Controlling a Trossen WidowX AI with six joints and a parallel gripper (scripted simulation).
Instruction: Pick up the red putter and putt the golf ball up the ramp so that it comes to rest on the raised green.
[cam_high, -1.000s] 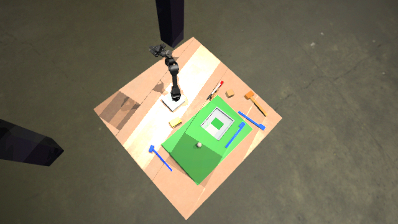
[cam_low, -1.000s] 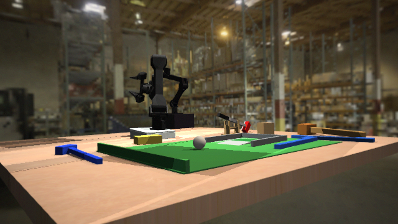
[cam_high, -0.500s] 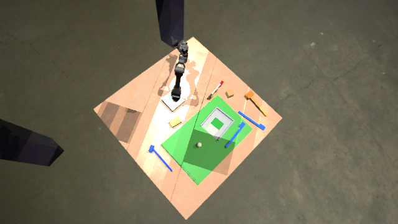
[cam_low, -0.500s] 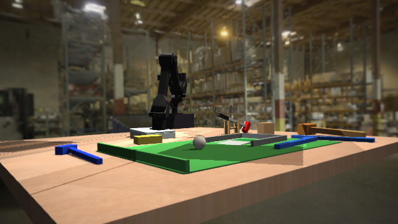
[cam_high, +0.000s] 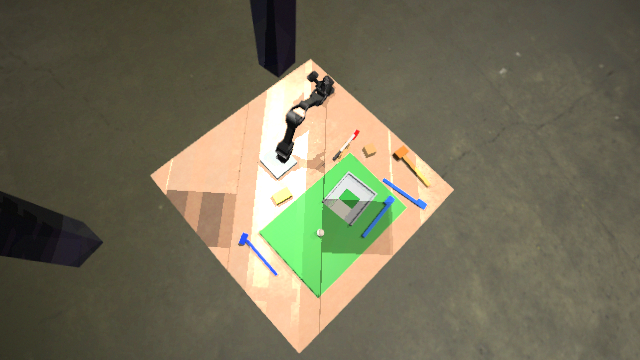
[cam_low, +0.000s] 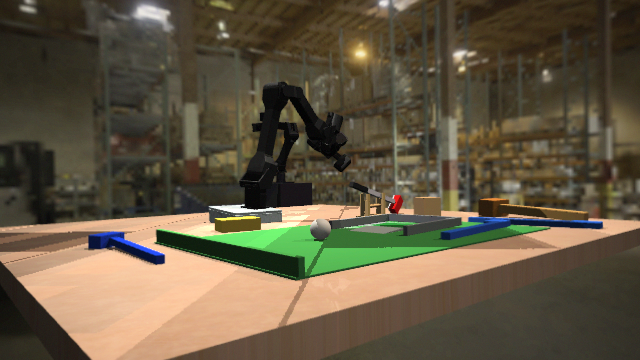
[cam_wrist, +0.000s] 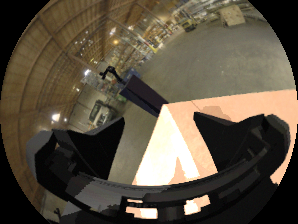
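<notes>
Now: gripper tip 370 mm short of the red putter, 200 mm to the left of it and 140 mm above it. From my gripper tip the other things lie so: yellow block (270 mm ahead, 680 mm to the right, 190 mm below); then tan block (500 mm ahead, 130 mm to the right, 170 mm below); then green mat (590 mm ahead, 600 mm to the right, 200 mm below).
</notes>
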